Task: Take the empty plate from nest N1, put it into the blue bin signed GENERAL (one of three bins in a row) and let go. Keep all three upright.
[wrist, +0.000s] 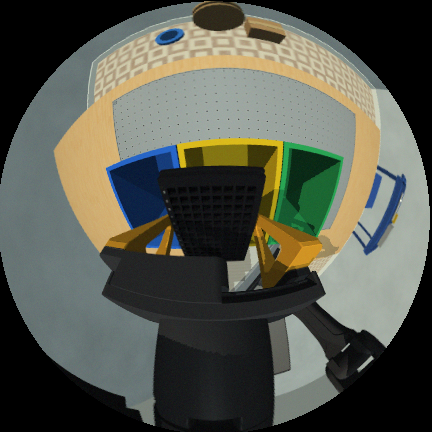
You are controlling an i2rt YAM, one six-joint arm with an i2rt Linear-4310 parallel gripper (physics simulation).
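Places are measured from the arm's base along level axes (x ahead, y left, z up), in centimetres.
Where they show: gripper, fingertip midpoint: (213,217).
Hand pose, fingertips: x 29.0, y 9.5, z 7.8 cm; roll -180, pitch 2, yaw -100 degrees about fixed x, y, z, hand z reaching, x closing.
After its pixels a point has its place.
My gripper (213,217) @[x 29.0, y 9.5, z 7.8 cm] is shut on the black plate (215,205) @[x 30.8, y 8.9, z 8.5 cm], whose grid of small wells faces the camera. The plate hangs between the two orange fingers, and no contents show in its wells. In the view it covers much of the yellow bin (225,156) @[x 31.5, y 6.5, z -14.7 cm] and overlaps the right edge of the blue bin (132,185) @[x 32.5, y 25.5, z -1.8 cm]; its height above them is hard to tell. The blue bin is at the left of the row, with the yellow bin in the middle and the green bin (314,182) @[x 27.1, y -12.0, z -2.9 cm] at the right. All three stand upright. No sign is readable, and nest N1 does not show.
The bins stand on a grey perforated board (230,105) @[x 45.0, y 3.0, z -14.9 cm] on the wooden table (80,160) @[x 50.6, y 64.3, z -16.2 cm]. Beyond lie a blue ring-shaped item (160,40), a round brown object (218,16) and a brown box (265,31). A blue frame (399,192) is at the right.
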